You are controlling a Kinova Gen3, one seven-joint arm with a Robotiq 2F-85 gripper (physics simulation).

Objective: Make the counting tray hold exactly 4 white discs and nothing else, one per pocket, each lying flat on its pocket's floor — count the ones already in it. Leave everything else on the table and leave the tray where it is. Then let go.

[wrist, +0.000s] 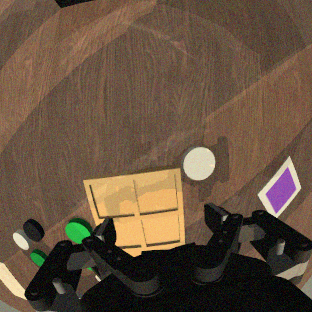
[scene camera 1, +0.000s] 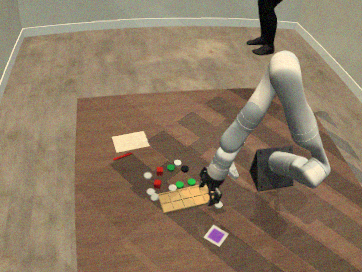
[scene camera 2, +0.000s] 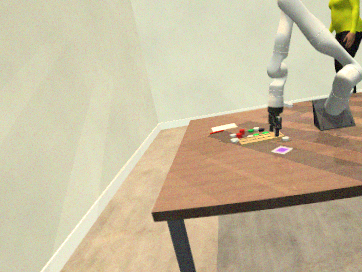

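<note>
The wooden counting tray (scene camera 1: 183, 199) (scene camera 2: 254, 140) (wrist: 131, 178) lies flat; the pockets I can see look empty. A white disc (scene camera 1: 219, 205) (scene camera 2: 285, 138) (wrist: 199, 163) lies on the table just beyond its right end. Several more white discs lie off the tray: one disc (scene camera 1: 172, 187) behind it, two discs (scene camera 1: 151, 191) (scene camera 1: 154, 197) by its left end, and two discs (scene camera 1: 147, 175) (scene camera 1: 177, 163) farther back. My gripper (scene camera 1: 210, 192) (scene camera 2: 275, 133) (wrist: 159, 221) is open and empty, above the tray's right end, and hides part of it in scene camera 1.
Green discs (scene camera 1: 191, 182) (scene camera 1: 179, 185) (scene camera 1: 171, 167), a black disc (scene camera 1: 185, 169) and red cubes (scene camera 1: 160, 171) (scene camera 1: 157, 183) lie behind the tray. A red stick (scene camera 1: 123, 156) and a pale sheet (scene camera 1: 131, 142) lie back left. A purple-centred square (scene camera 1: 216, 235) (scene camera 2: 282, 150) (wrist: 281, 190) lies in front.
</note>
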